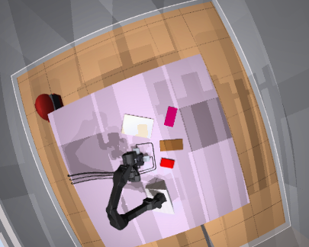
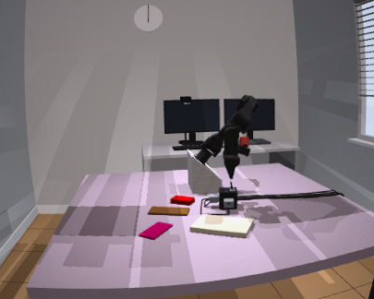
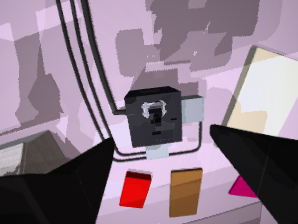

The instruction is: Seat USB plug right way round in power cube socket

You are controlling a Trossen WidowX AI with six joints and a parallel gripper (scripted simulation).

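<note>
The metal USB plug is 4 cm below my gripper tip. Also, from my gripper tip: USB socket: 7 cm below, 1 cm to the left; beige board: 21 cm ahead, 13 cm below, 9 cm to the right; red block: 19 cm to the right, 13 cm below, 11 cm behind.
</note>
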